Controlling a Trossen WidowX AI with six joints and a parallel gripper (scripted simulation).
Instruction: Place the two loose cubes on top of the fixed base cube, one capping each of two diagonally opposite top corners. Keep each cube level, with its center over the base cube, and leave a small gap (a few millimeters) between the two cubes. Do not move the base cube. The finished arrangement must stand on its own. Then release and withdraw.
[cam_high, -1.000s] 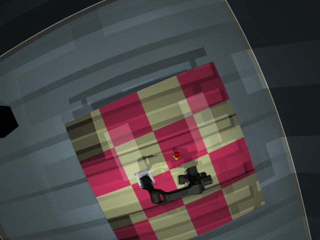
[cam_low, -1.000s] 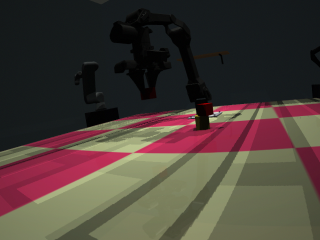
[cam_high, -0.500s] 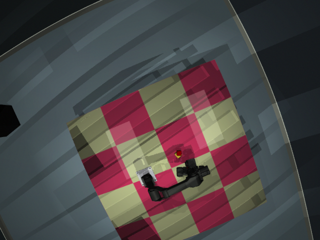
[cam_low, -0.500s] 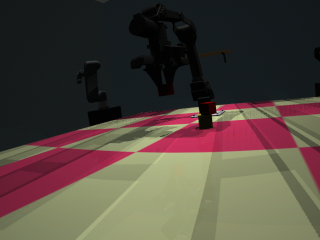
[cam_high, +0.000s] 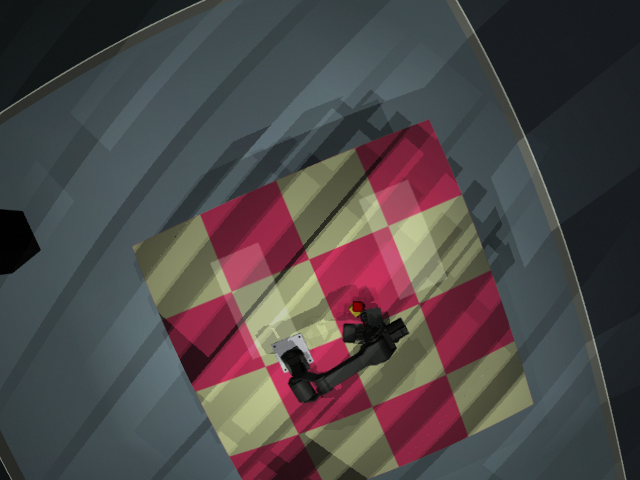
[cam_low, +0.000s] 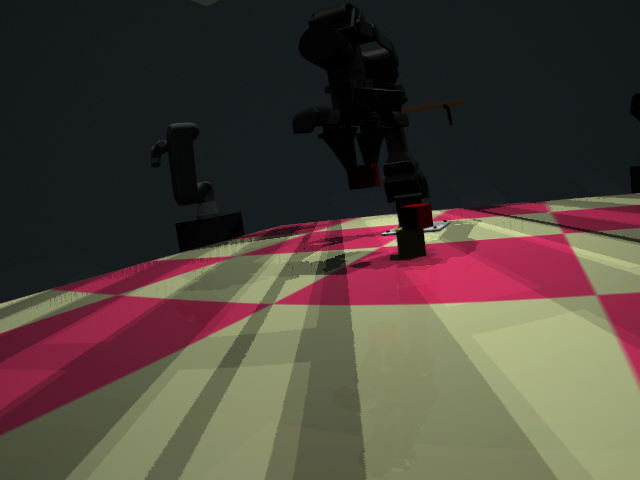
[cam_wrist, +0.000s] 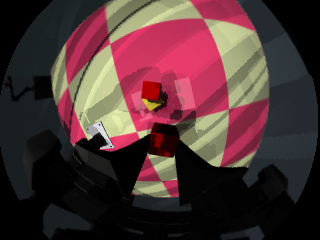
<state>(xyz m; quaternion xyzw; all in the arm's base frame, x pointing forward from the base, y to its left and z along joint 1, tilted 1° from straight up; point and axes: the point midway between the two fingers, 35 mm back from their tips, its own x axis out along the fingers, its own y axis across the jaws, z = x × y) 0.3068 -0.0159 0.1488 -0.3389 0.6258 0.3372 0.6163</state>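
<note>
My gripper tip is 10 mm past the yellow base cube, 60 mm to the right of it and 100 mm above it.
</note>
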